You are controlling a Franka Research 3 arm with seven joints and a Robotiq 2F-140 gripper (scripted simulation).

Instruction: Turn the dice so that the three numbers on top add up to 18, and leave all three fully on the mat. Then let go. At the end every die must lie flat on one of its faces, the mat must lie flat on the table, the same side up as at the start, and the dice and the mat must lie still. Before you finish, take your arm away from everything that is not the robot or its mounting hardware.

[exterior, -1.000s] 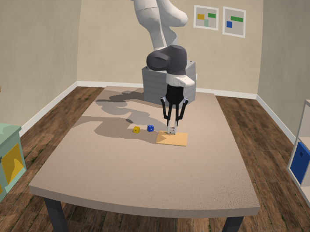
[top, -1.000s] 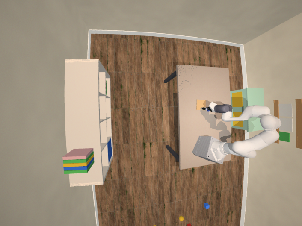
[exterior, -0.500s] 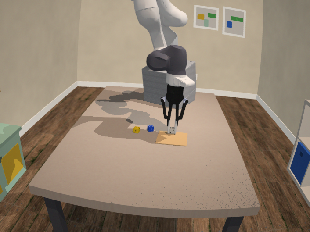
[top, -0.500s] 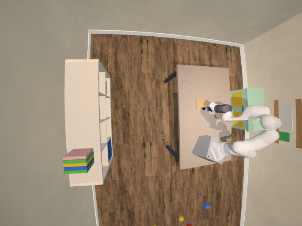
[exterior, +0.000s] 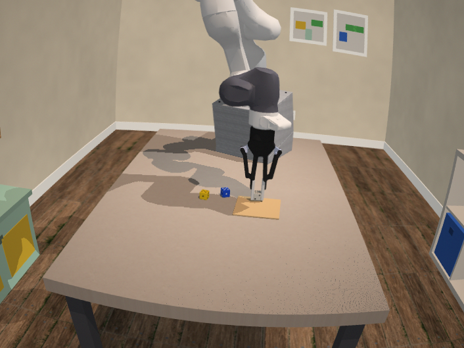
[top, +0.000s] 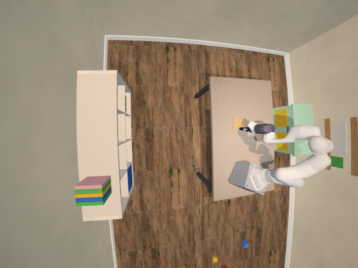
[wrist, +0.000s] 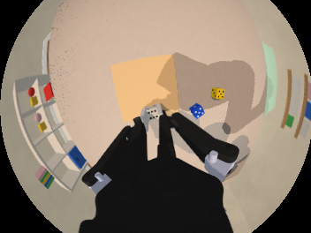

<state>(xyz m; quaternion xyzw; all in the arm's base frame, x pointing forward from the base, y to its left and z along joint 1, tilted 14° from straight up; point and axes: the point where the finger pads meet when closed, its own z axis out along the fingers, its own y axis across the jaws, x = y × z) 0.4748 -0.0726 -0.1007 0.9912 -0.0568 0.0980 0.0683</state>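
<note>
Right now my hand is 2 cm above the white die. The rest, counted from my hand: blue die 4 cm behind, 10 cm to the right, 3 cm below; then yellow die 2 cm behind, 17 cm to the right, 3 cm below; then mat 5 cm ahead, 1 cm to the right, 4 cm below.
</note>
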